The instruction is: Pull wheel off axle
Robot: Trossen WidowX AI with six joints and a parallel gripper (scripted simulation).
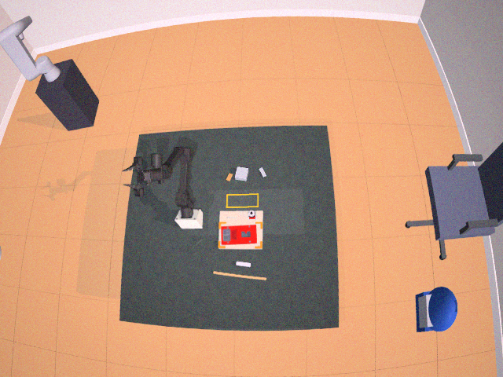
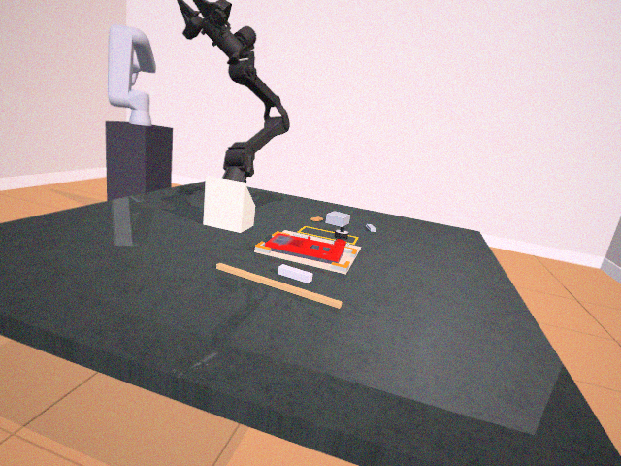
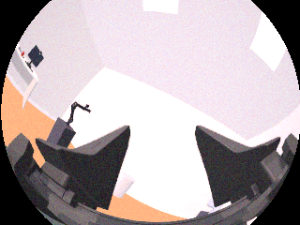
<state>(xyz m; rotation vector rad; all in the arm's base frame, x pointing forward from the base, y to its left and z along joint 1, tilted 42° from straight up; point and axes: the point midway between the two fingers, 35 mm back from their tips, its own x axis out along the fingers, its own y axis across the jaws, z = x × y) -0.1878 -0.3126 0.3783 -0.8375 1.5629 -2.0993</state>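
Right now the wheel is 60 cm below my gripper tip and 55 cm ahead of it. From my gripper tip the other things lie so: wooden stick: 64 cm below, 46 cm ahead, 35 cm to the right.
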